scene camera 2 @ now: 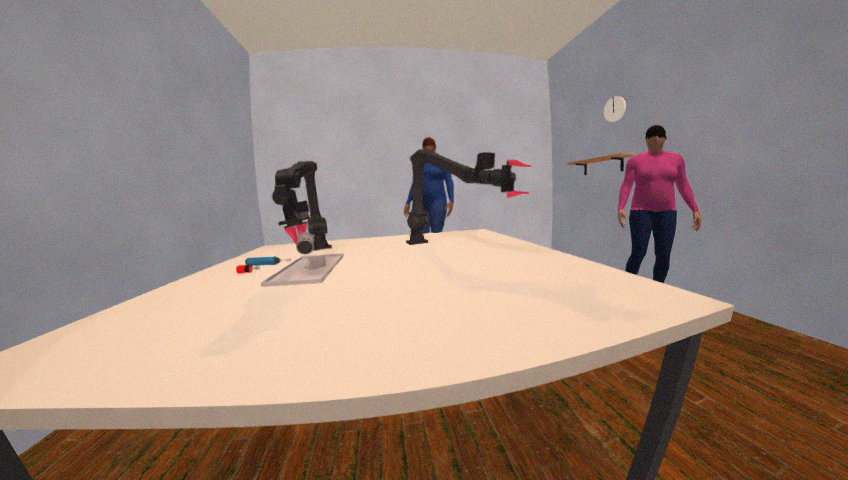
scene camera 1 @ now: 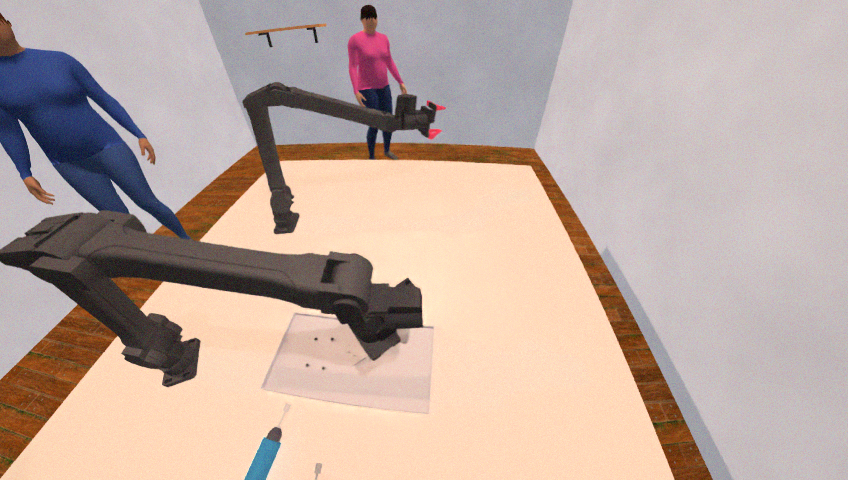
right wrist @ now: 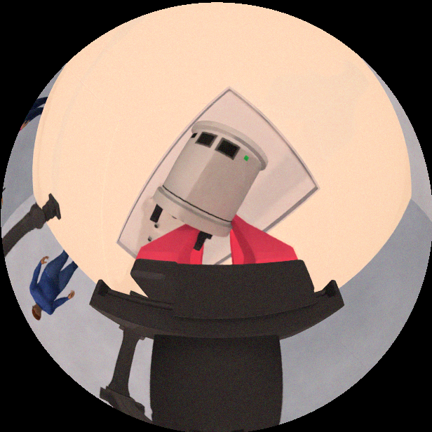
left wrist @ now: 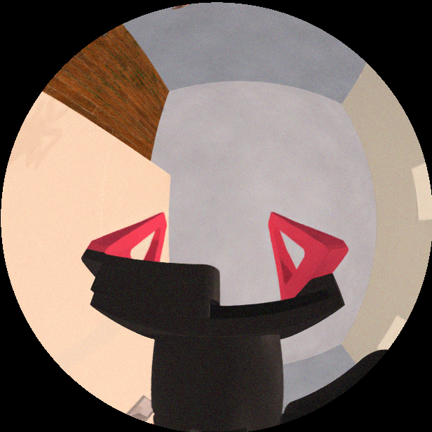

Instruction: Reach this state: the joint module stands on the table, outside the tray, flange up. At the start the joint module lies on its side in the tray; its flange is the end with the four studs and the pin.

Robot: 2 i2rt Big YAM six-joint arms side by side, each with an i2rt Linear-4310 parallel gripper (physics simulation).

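Places are measured from the left arm's base along level axes (x ahead, y left, z up), in millimetres.
Pixels of known places: left gripper, fingertip midpoint: (scene camera 2: 529, 179) (scene camera 1: 443, 119); right gripper, fingertip midpoint: (scene camera 1: 380, 341); left arm's base, origin of the base link: (scene camera 2: 417, 242) (scene camera 1: 287, 224); right arm's base, origin of the base link: (scene camera 2: 321, 248) (scene camera 1: 184, 362).
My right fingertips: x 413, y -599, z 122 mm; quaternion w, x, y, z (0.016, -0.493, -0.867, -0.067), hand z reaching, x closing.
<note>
For each thing: its middle in the pictures, then the offset to it from my right fingertips.
- joint module, body centre: (scene camera 2: 305, 242) dz +8, dx +23, dy +22 mm
- tray, body centre: (scene camera 1: 351, 358) (scene camera 2: 309, 267) dz -114, dx -90, dy +11 mm
- blue screwdriver, body centre: (scene camera 1: 263, 461) (scene camera 2: 267, 261) dz -102, dx -271, dy -208 mm
- red-handled tool, body centre: (scene camera 2: 248, 268) dz -105, dx -157, dy -262 mm
The joint module (scene camera 2: 305, 242) (right wrist: 212, 175) is a pale grey cylinder, held in the air above the tray (scene camera 1: 386, 395) (scene camera 2: 279, 280) (right wrist: 287, 187). In the right wrist view its end with black prongs points toward the gripper, and its end with two dark ports and a green light points away. In scene camera 2 a round end faces the camera; the arm mostly hides the module in scene camera 1. My right gripper (scene camera 2: 296, 237) (right wrist: 216, 218) is shut on the module at its pronged end. My left gripper (scene camera 1: 440, 120) (scene camera 2: 523, 177) (left wrist: 217, 217) is open and empty, high above the table.
A blue screwdriver (scene camera 1: 262, 457) (scene camera 2: 261, 261) lies beside the tray, and a red-handled tool (scene camera 2: 244, 268) lies near it. Several small dark dots show on the tray's floor. Two people stand beyond the table (scene camera 1: 505, 267) (scene camera 2: 416, 333).
</note>
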